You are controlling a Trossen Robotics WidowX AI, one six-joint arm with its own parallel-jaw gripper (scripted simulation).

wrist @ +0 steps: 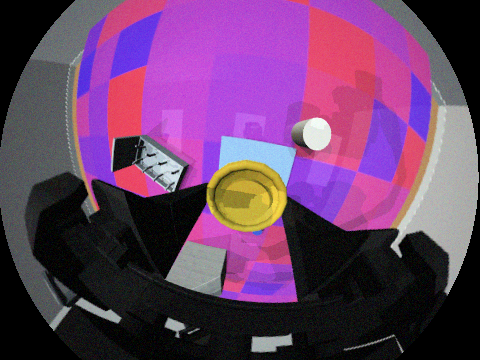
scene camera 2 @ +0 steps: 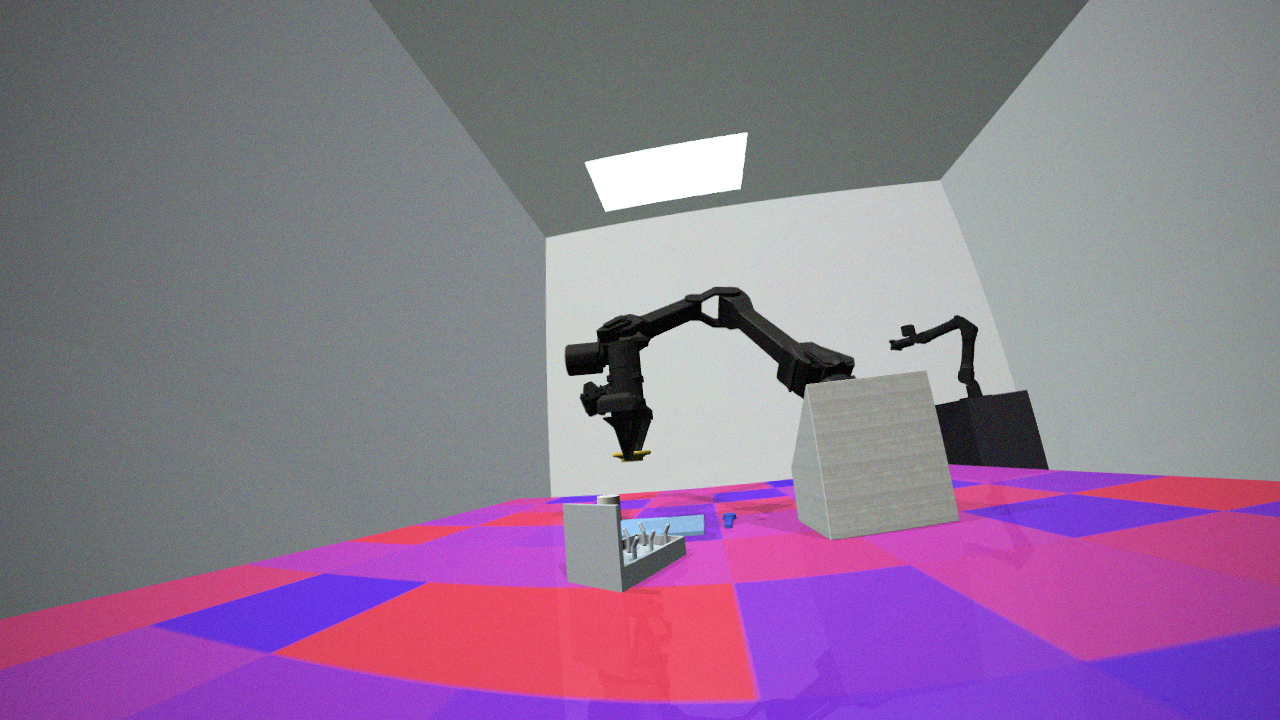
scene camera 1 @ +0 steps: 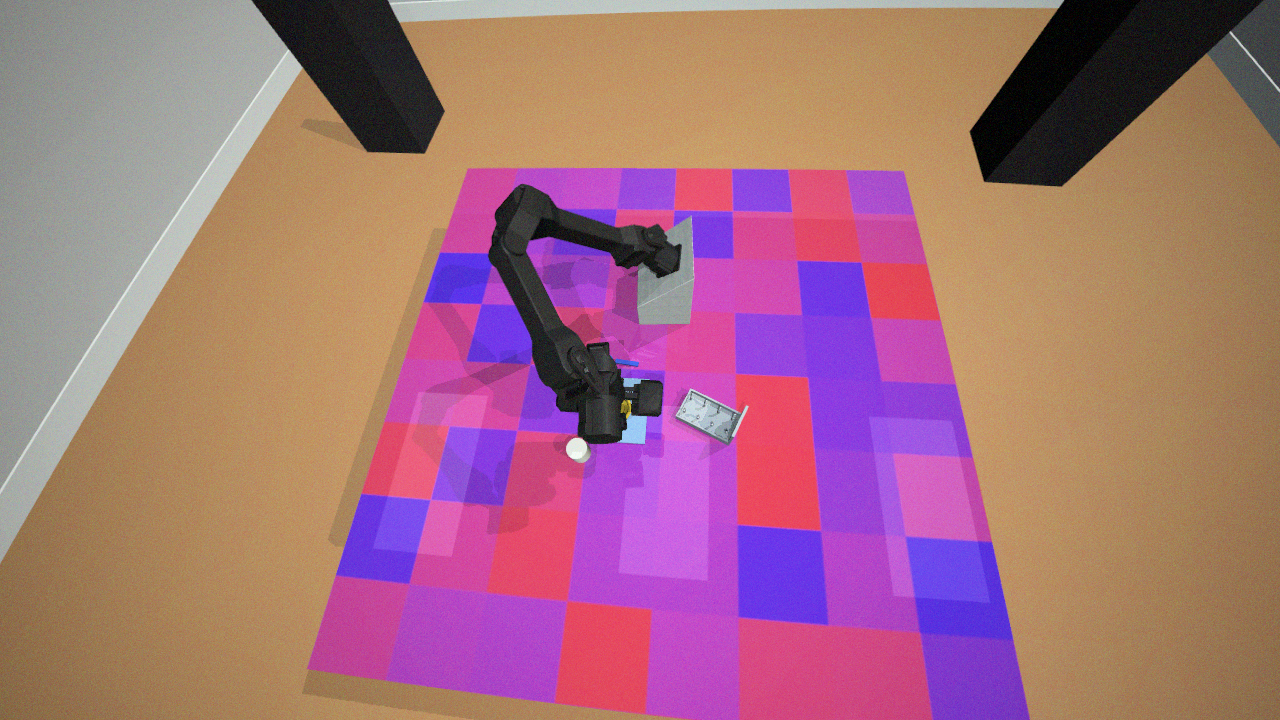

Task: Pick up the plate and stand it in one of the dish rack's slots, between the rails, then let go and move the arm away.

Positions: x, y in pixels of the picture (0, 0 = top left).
gripper: holds a yellow plate (wrist: 247, 195)
